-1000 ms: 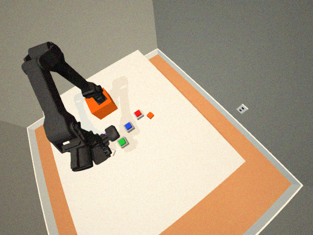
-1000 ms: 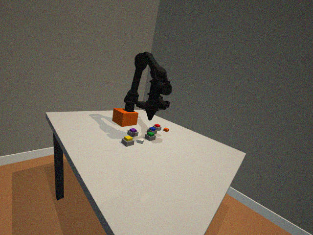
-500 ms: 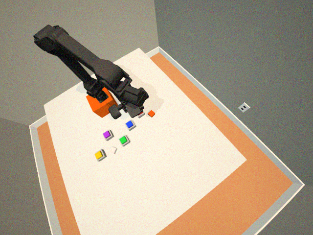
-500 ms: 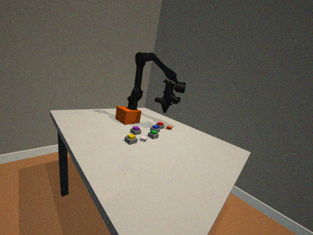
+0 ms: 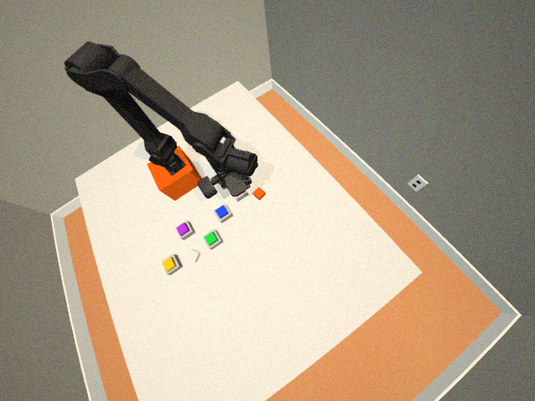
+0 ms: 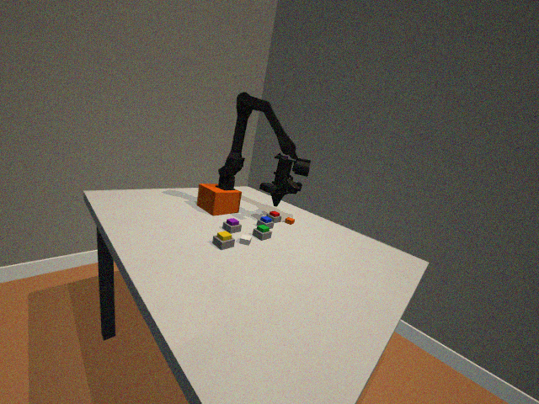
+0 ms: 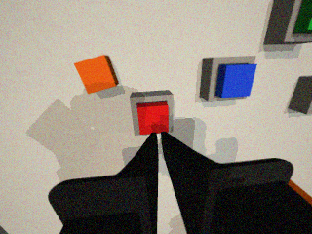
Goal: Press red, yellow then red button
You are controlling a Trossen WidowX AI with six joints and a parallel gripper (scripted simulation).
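My gripper tip is 30 mm above the red button. Round my gripper tip: green button (180 mm to the right, 70 mm ahead, 30 mm below); then orange block (60 mm below, 60 mm ahead, 50 mm to the left); then blue button (90 mm to the right, 30 mm below, 30 mm ahead).
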